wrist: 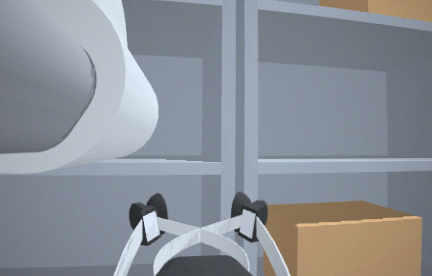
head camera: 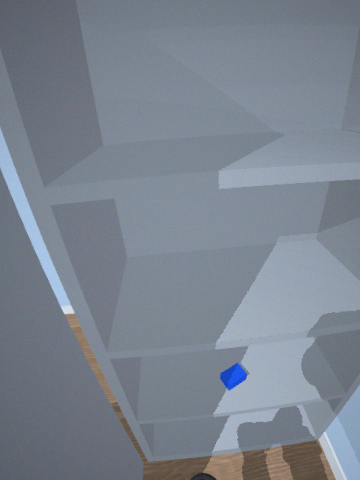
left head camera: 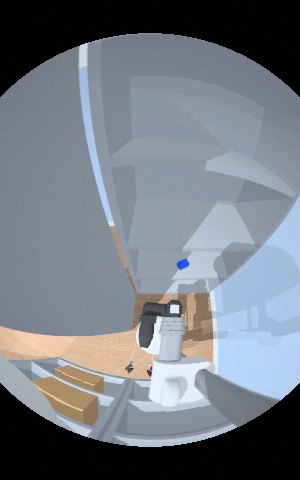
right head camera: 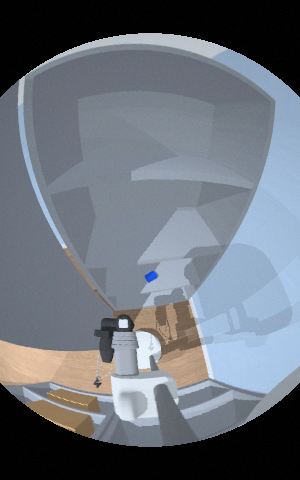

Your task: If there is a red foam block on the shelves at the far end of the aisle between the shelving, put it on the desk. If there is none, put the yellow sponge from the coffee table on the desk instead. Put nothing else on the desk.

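Pixels of known places: gripper, fingertip midpoint: [wrist: 199,208] [left head camera: 138,374] [right head camera: 107,389]; robot's base, origin of the base link: [left head camera: 156,334] [right head camera: 140,348].
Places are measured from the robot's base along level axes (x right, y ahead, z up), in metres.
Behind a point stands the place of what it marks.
A grey shelf unit [head camera: 60,255] {x -0.254, y 0.479, z 1.283 m} [left head camera: 100,125] {x -0.250, y 0.479, z 1.527 m} [right head camera: 273,115] {x 0.628, y 0.531, z 1.784 m} stands in front of the robot. A small blue block [head camera: 233,376] {x 0.151, y 0.619, z 0.551 m} [left head camera: 183,264] {x 0.158, y 0.613, z 0.551 m} [right head camera: 151,276] {x 0.160, y 0.616, z 0.550 m} lies in its second-lowest compartment, tilted to the shelf edge. No red block shows on the visible shelf surfaces; parts of them are in shadow. My gripper [wrist: 199,208] {x -0.097, y -0.137, z 0.947 m} [left head camera: 140,369] {x -0.097, y -0.137, z 0.947 m} is open, with nothing between the fingers. It is beside the robot, in front of other shelving, away from the blue block. The yellow sponge, the coffee table and the desk do not show in these views.
A large grey panel [head camera: 65,380] {x -0.295, y 0.372, z 1.016 m} [left head camera: 50,200] {x -0.288, y 0.258, z 1.416 m} stands close on the left. A pale blue wall [left head camera: 270,310] {x 0.675, y 0.111, z 0.883 m} [right head camera: 250,320] {x 0.679, y 0.047, z 0.858 m} is on the right. Shelving [wrist: 240,100] {x -0.233, y -0.633, z 1.136 m} with brown boxes [wrist: 350,250] {x -0.575, y -0.631, z 0.692 m} [left head camera: 70,402] [right head camera: 60,415] stands by the gripper. Wooden floor [head camera: 300,460] {x 0.505, y 0.450, z -0.028 m} shows below the shelf unit.
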